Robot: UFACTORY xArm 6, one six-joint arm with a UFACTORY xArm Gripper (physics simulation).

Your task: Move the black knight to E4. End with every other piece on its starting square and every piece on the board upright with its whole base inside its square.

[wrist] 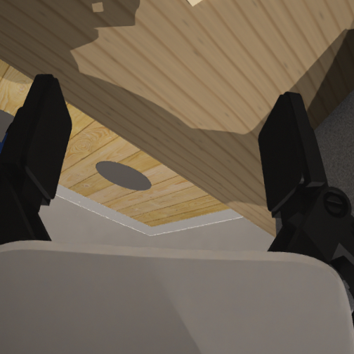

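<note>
My gripper is open, with its two black fingers wide apart at the left and right and no piece between them. It hangs over the edge region of the wooden table. A small cream corner, apparently of the chessboard, shows at the top edge of the view. The black knight, square E4 and the other chess pieces do not show in this view.
The wooden table has dark shadows across it, and its edge runs diagonally down to the right. Beyond the edge lie a lighter plank surface with a grey disc, a pale border, and dark grey ground at the right. A blue bit shows behind the left finger.
</note>
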